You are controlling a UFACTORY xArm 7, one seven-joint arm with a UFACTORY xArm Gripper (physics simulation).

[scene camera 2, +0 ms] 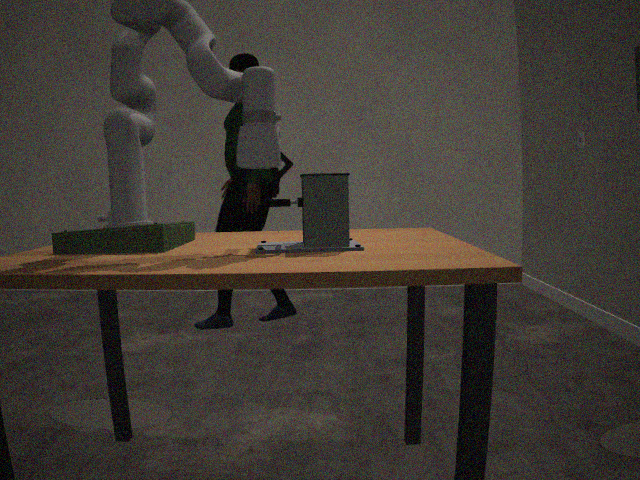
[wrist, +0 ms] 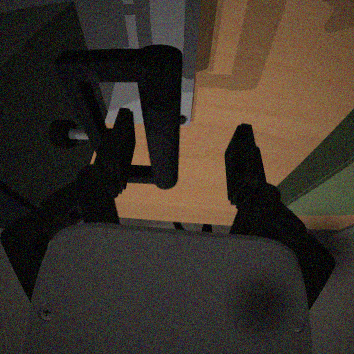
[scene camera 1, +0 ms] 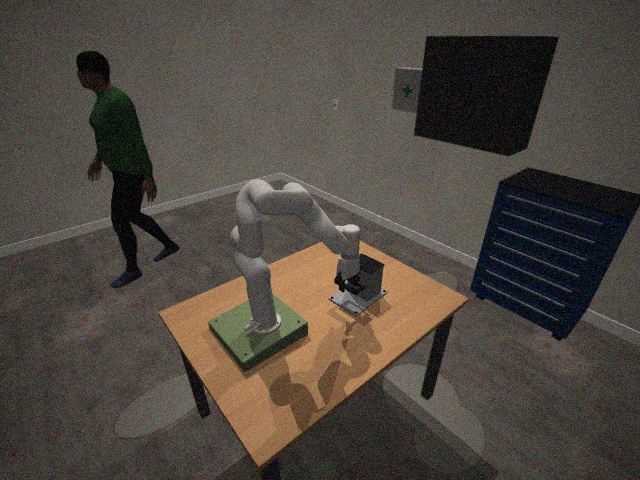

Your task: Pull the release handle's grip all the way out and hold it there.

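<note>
The release handle's black loop-shaped grip (wrist: 163,120) (scene camera 2: 280,202) stands out from the side of the grey box-shaped housing (scene camera 1: 374,277) (scene camera 2: 325,211) (wrist: 35,105). A short pale rod (wrist: 78,134) shows between the housing's dark collar and the loop. My gripper (wrist: 183,131) (scene camera 1: 350,285) is partly open with nothing clamped. In the wrist view its left finger overlaps the loop's opening and its right finger is outside the outer bar, with a gap to it; whether the left finger touches is too dark to tell. In scene camera 2 the fingers are lost against a person's dark legs.
The housing stands on a pale metal baseplate (scene camera 2: 356,248) (wrist: 167,25) on the wooden table (scene camera 1: 413,304) (scene camera 2: 413,255). The arm's green base block (scene camera 1: 232,330) (scene camera 2: 108,240) is at the table's other side. A person (scene camera 1: 121,134) stands beyond the table. A blue drawer cabinet (scene camera 1: 542,258) is at the right.
</note>
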